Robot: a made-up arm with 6 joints. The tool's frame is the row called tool.
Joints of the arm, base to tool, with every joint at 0 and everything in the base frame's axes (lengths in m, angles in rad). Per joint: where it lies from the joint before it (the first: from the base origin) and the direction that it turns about. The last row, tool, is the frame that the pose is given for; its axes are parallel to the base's.
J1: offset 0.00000 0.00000 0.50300 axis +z
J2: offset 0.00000 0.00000 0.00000 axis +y
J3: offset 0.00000 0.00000 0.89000 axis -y
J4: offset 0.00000 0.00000 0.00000 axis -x
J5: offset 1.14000 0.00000 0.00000 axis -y
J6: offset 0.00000 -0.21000 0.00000 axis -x
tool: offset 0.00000 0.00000 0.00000
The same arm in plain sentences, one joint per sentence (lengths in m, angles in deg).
The arm has six revolute joints in a row. What follows holds with every joint at zero, and every direction is one of the base frame's.
The first joint sits 0.503 m along +z from the base frame's origin and rotates about +z.
The second joint sits at the same point as the first joint and rotates about +y.
The third joint sits 0.89 m along +z from the second joint and rotates about -y.
The fourth joint sits at the same point as the third joint and rotates about -x.
The fifth joint sits 1.14 m along +x from the fourth joint and rotates about -y.
The sixth joint sits 0.21 m along -y from the fifth joint and rotates about -x.
The tool frame, which is the frame that the pose is given for, sits at the same point as the sixth joint; its axes are parallel to the base frame's.

